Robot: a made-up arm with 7 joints. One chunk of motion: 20 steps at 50 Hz.
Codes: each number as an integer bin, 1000 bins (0 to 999) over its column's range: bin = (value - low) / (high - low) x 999, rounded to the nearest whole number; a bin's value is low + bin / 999 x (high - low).
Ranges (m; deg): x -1..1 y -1..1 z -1..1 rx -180..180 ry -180..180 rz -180..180
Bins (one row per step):
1: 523 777 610 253 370 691
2: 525 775 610 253 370 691
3: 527 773 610 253 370 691
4: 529 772 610 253 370 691
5: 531 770 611 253 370 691
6: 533 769 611 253 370 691
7: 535 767 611 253 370 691
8: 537 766 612 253 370 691
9: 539 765 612 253 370 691
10: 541 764 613 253 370 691
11: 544 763 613 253 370 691
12: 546 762 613 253 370 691
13: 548 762 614 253 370 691
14: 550 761 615 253 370 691
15: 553 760 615 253 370 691
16: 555 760 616 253 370 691
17: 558 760 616 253 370 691
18: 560 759 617 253 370 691
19: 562 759 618 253 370 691
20: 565 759 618 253 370 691
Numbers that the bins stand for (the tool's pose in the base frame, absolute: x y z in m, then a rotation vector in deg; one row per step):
1: 0.0470 0.5556 0.2212 -88.83 -46.67 69.01
2: 0.0511 0.5516 0.2212 -88.83 -46.67 69.01
3: 0.0551 0.5475 0.2212 -88.83 -46.67 69.01
4: 0.0591 0.5455 0.2212 -88.83 -46.67 69.01
5: 0.0631 0.5415 0.2232 -88.83 -46.67 69.01
6: 0.0671 0.5395 0.2232 -88.83 -46.67 69.01
7: 0.0711 0.5355 0.2232 -88.83 -46.67 69.01
8: 0.0751 0.5335 0.2252 -88.83 -46.67 69.01
9: 0.0791 0.5315 0.2252 -88.83 -46.67 69.01
10: 0.0831 0.5295 0.2272 -88.83 -46.67 69.01
11: 0.0891 0.5275 0.2272 -88.83 -46.67 69.01
12: 0.0931 0.5255 0.2272 -88.83 -46.67 69.01
13: 0.0971 0.5255 0.2292 -88.83 -46.67 69.01
14: 0.1011 0.5235 0.2312 -88.83 -46.67 69.01
15: 0.1071 0.5215 0.2312 -88.83 -46.67 69.01
16: 0.1111 0.5215 0.2332 -88.83 -46.67 69.01
17: 0.1171 0.5215 0.2332 -88.83 -46.67 69.01
18: 0.1211 0.5195 0.2352 -88.83 -46.67 69.01
19: 0.1251 0.5195 0.2372 -88.83 -46.67 69.01
20: 0.1311 0.5195 0.2372 -88.83 -46.67 69.01

